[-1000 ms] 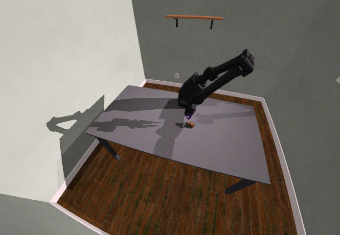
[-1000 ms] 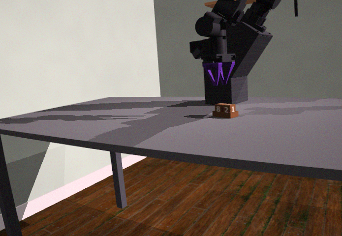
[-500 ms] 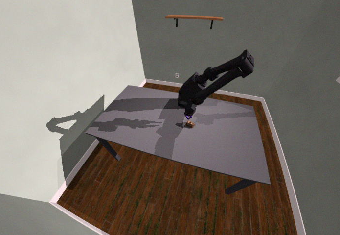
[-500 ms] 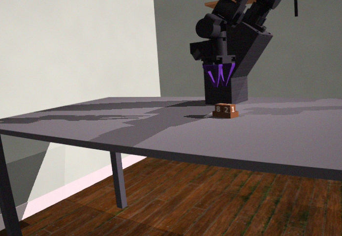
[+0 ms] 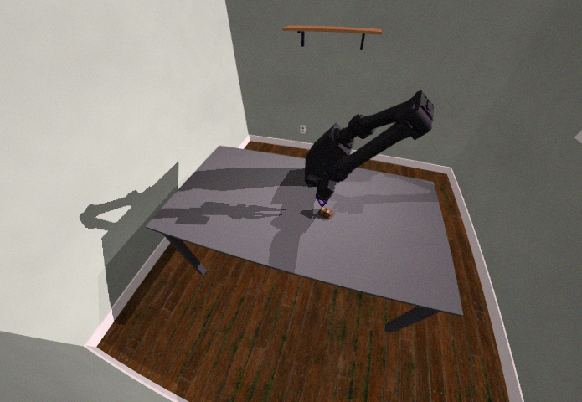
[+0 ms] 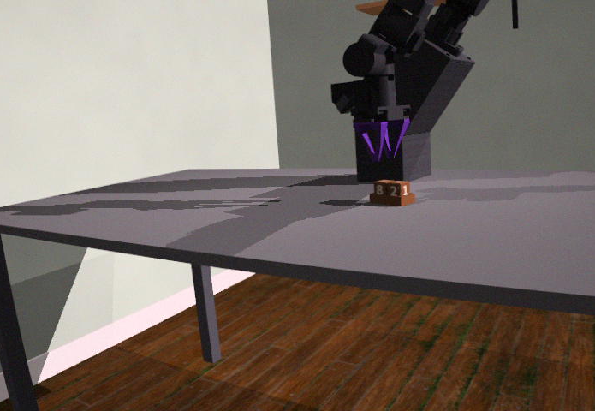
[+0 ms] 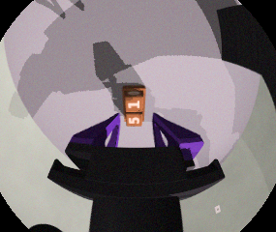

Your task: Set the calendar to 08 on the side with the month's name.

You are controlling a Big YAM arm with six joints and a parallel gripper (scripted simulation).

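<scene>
Now: hand 60 mm above the brown digit cube. Round my hand: brown calendar tray 10 mm ahead, 20 mm to the left, 80 mm below.
</scene>
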